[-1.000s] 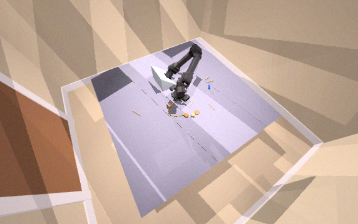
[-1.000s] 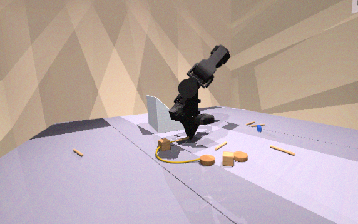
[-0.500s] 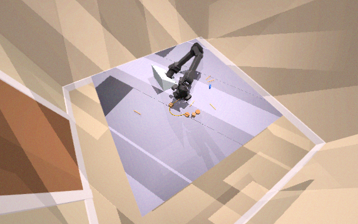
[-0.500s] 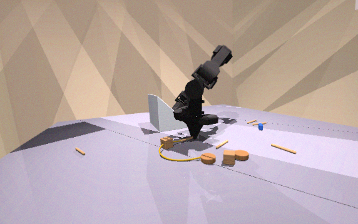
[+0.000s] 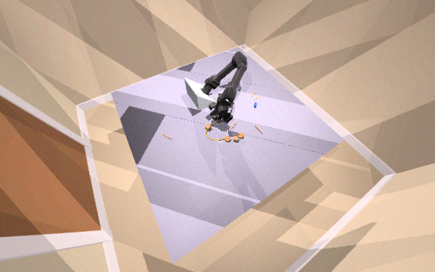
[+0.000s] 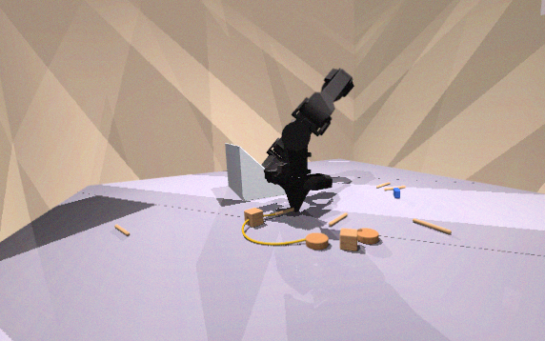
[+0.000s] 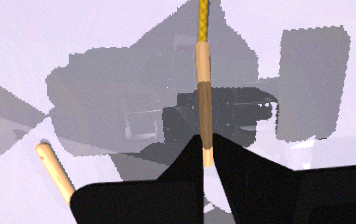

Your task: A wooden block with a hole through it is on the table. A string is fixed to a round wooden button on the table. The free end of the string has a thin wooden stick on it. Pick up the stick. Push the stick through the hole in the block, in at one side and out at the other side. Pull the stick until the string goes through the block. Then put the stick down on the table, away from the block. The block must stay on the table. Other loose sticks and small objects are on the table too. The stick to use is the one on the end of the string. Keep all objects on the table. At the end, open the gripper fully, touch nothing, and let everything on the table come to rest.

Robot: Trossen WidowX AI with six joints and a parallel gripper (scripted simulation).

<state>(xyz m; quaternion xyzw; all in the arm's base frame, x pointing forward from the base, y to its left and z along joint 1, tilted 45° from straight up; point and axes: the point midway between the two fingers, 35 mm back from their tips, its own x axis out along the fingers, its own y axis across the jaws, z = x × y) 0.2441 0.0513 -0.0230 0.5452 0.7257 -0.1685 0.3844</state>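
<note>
My gripper tip is 4 cm to the left of the thin wooden stick, 1 cm below it and 1 cm short of it. Also, from my gripper tip: round wooden button: 18 cm ahead, 2 cm to the right, 1 cm above; then plain wooden cube: 20 cm ahead, 3 cm to the left, 1 cm above; then disc: 19 cm ahead, 7 cm to the left, 1 cm above.
</note>
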